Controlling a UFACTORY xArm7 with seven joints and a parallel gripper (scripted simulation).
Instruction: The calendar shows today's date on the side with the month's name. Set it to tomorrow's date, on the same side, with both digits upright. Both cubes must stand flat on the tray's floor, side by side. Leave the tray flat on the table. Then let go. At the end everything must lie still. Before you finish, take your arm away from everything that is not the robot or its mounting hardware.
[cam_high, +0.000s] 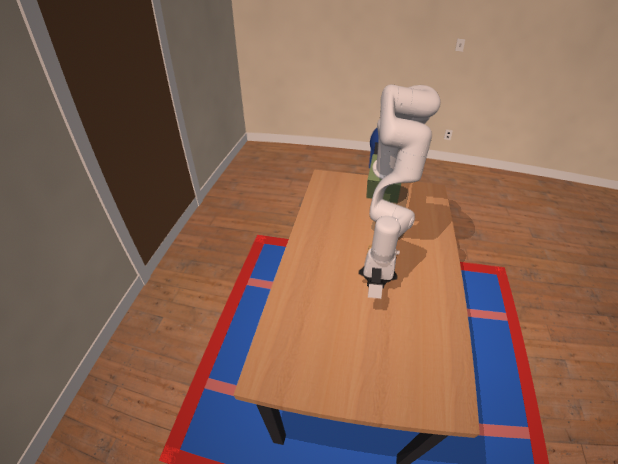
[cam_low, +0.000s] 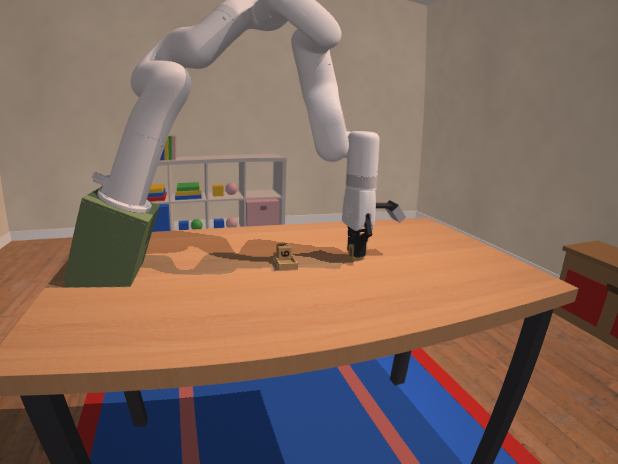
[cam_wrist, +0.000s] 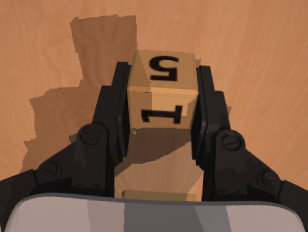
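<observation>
My hand is 1 cm above the wooden digit cube. Round my hand: low tray 18 cm behind, 3 cm to the right, 2 cm below; then wooden cube 18 cm behind, 1 cm to the right.
</observation>
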